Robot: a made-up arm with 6 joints.
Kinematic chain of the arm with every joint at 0, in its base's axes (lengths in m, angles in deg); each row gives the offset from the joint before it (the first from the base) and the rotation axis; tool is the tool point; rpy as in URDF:
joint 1: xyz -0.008 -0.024 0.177 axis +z
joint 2: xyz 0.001 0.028 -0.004 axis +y
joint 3: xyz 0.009 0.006 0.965 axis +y
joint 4: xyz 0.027 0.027 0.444 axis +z
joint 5: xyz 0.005 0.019 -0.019 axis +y
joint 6: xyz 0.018 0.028 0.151 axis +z
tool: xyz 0.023 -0.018 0.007 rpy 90 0 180
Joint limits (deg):
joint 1: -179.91..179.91
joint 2: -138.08..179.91
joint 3: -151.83..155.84
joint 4: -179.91..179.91
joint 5: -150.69..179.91
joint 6: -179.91..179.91
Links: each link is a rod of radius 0.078 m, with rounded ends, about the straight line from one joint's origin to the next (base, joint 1, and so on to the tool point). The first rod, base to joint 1, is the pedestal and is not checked.
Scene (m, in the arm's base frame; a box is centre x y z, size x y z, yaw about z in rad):
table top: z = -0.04
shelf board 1: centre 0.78 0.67 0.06 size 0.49 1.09 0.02 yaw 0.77
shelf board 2: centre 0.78 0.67 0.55 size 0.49 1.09 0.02 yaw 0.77
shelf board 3: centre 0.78 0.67 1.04 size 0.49 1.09 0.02 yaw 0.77
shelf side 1: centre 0.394 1.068 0.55 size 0.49 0.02 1 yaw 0.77
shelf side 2: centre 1.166 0.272 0.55 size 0.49 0.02 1 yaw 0.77
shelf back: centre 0.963 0.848 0.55 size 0.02 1.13 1 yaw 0.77
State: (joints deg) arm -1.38 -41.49 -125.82 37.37 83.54 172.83
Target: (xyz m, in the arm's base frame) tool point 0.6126 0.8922 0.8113
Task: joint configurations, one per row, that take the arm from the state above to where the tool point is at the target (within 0.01 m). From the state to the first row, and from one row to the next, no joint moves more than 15 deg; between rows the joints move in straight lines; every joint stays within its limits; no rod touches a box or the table.
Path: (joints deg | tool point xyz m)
1: -14.47 -37.34 -126.13 38.45 82.19 172.81 | -0.7401 0.3862 0.5468
2: -27.55 -33.20 -126.43 39.54 80.83 172.80 | -0.5985 0.5271 0.5985
3: -40.64 -29.05 -126.74 40.62 79.48 172.78 | -0.4300 0.6235 0.6475
4: -53.72 -24.91 -127.05 41.71 78.12 172.76 | -0.2484 0.6709 0.6933
5: -66.81 -20.76 -127.36 42.79 76.77 172.74 | -0.0673 0.6685 0.7361
6: -79.89 -16.62 -127.66 43.88 75.41 172.73 | 0.0995 0.6199 0.7754
7: -92.98 -12.47 -127.97 44.96 74.06 172.71 | 0.2406 0.5314 0.8113
8: -98.13 -19.50 -115.17 41.69 74.95 172.74 | 0.3070 0.6538 0.8268
9: -103.28 -26.54 -102.37 38.41 75.84 172.77 | 0.3942 0.7574 0.8319
10: -108.43 -33.57 -89.57 35.14 76.74 172.81 | 0.4979 0.8379 0.8268
11: -113.58 -40.61 -76.77 31.87 77.63 172.84 | 0.6127 0.8922 0.8112

